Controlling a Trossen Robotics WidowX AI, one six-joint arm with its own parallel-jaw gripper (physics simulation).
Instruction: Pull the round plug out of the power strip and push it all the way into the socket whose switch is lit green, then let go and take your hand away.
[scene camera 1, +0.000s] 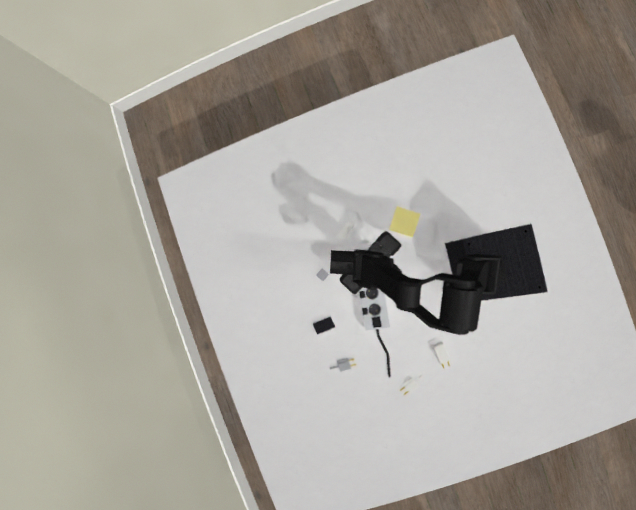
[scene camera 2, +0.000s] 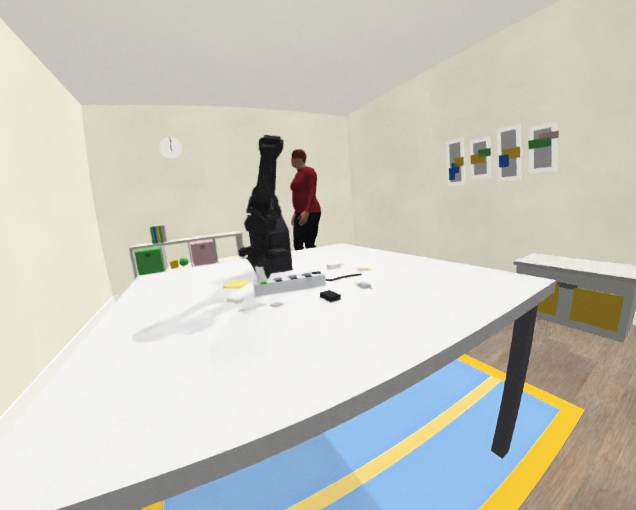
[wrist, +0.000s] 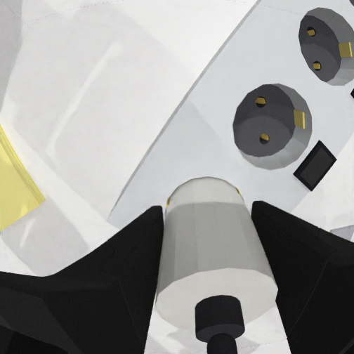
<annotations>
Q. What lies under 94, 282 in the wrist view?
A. The gripper.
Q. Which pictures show the gripper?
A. Scene camera 1, scene camera 2 and the wrist view: all of them.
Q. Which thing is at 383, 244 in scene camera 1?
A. The gripper.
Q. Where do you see a white round plug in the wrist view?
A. At 214, 277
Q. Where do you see a power strip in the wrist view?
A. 215, 130
</annotations>
